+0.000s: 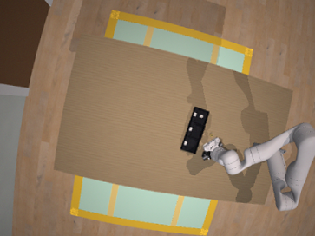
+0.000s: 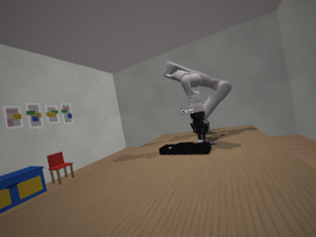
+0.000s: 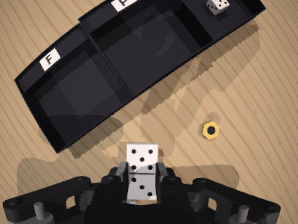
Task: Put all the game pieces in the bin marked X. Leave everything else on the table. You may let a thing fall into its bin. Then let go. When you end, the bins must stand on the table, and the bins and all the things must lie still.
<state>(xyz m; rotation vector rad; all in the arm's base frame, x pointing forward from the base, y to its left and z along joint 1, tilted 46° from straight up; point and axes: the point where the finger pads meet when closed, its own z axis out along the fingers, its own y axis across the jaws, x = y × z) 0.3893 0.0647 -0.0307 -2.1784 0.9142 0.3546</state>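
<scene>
The white die is 170 mm to the right of my hand, 60 mm ahead of it and 30 mm below it. Also, from my hand: grey screw (50 mm to the left, 40 mm below, 30 mm behind); black piece (70 mm behind, 50 mm below, 10 mm to the left); white domino (20 mm below).
</scene>
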